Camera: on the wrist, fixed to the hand. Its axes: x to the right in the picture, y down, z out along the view.
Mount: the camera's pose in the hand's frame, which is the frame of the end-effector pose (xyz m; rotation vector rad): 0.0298 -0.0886 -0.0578 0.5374 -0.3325 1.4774
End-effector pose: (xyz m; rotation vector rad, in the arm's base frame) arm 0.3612 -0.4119 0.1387 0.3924 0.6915 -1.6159
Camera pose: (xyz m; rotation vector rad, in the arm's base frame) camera 0.2619 -0.3940 0.0951 0.7500 -0.3432 -0.3618
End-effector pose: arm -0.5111 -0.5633 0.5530 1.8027 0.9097 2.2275
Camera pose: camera -0.5959 -0.4990 0.5256 -1.7614 0.0438 -0.9410
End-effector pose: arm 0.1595 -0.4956 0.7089 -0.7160 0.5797 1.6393
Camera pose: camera 0.2513 -0.5006 0.6486 0.6015 1.3911 2.6267
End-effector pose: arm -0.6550 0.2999 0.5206 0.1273 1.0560 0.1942
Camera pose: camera -0.6826 0.2206 0.4496 1.3822 0.4727 1.1654
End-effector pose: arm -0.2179 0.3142 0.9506 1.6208 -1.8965 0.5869
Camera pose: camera -0.1257 0.3153 1.0103 -0.1478 2.4705 -1.1795
